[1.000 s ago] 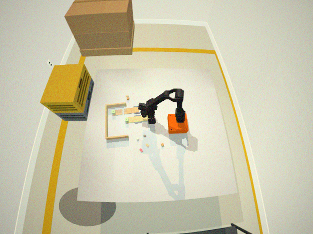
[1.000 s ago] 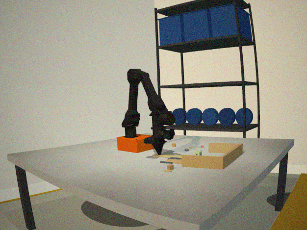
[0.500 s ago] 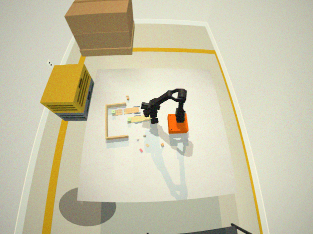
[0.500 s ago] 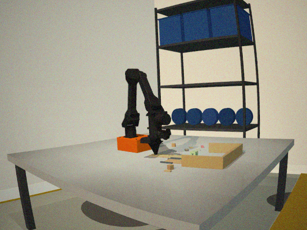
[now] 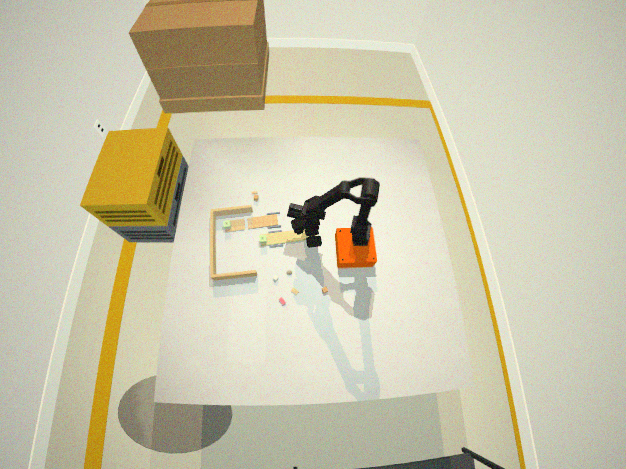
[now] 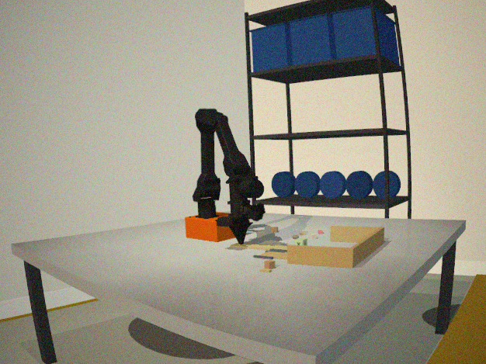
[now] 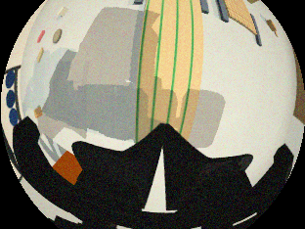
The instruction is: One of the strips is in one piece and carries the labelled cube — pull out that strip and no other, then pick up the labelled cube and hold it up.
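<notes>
My gripper tip is now 100 mm short of the strip and 20 mm to the right of it.
</notes>
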